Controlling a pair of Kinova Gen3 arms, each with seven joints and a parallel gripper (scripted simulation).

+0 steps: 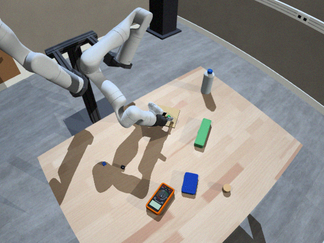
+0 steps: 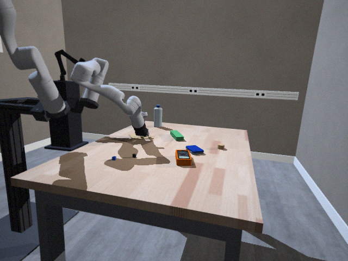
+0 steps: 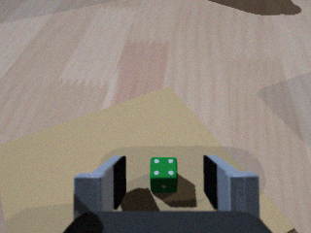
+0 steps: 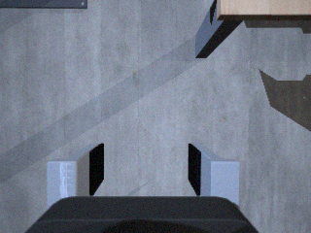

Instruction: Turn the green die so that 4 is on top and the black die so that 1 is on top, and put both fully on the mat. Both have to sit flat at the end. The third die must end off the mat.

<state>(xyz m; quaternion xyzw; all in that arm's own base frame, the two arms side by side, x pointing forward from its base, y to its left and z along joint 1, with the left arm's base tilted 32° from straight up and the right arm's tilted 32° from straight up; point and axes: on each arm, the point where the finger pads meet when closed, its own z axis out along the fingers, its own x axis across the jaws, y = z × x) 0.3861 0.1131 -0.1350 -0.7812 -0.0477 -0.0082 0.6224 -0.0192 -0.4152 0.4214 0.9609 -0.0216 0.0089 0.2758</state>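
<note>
My left gripper is now 10 mm to the right of the green die and 10 mm above it. From my left hand the other things lie so: pale yellow square mat: 30 mm behind, 10 mm to the left, 20 mm below; then black die: 80 mm ahead, 380 mm to the right, 20 mm below; then bottle: 360 mm to the left, 60 mm above.
</note>
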